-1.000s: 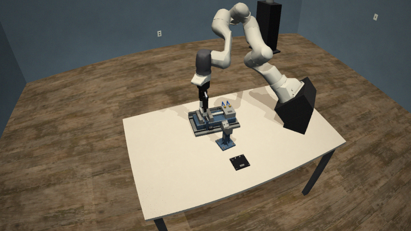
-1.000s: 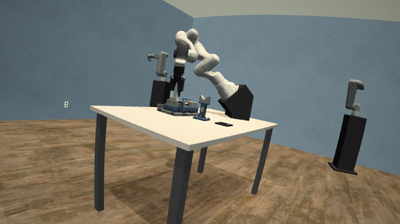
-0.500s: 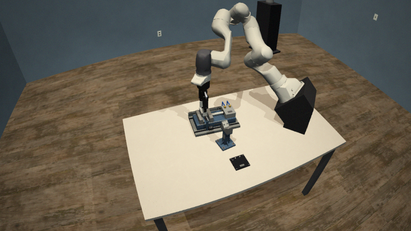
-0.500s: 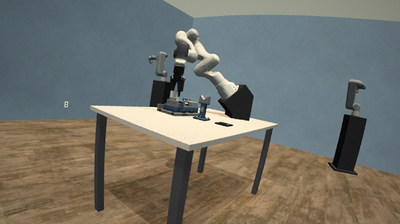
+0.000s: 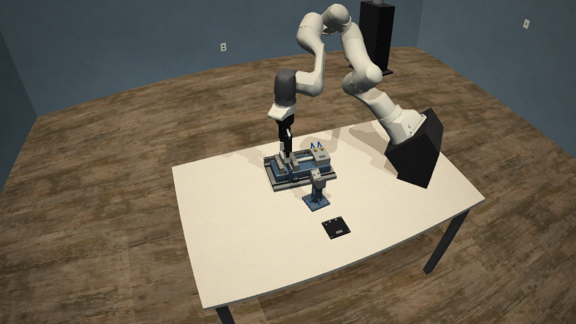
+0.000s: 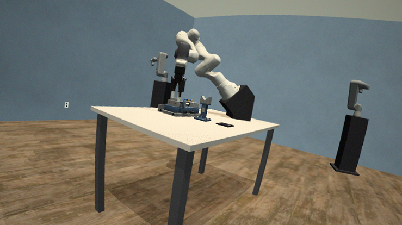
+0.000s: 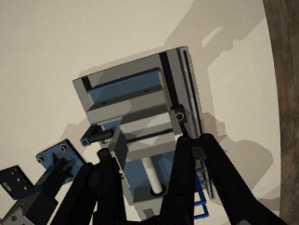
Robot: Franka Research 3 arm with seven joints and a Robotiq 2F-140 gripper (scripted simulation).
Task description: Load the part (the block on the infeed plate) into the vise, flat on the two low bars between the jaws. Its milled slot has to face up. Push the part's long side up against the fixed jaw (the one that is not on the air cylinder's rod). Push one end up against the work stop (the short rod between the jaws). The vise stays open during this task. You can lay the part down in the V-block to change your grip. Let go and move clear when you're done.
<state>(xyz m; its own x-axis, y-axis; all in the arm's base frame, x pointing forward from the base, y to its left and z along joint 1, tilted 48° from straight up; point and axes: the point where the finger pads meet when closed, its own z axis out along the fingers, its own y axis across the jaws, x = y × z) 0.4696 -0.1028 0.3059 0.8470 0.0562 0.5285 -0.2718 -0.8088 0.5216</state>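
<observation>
Right now the part is 20 mm below my hand. From my hand the other things lie so: black infeed plate: 20 mm ahead, 390 mm to the left, 120 mm below; vise: 60 mm behind, 40 mm to the left, 80 mm below; air cylinder: 150 mm behind, 70 mm to the left, 40 mm below.
</observation>
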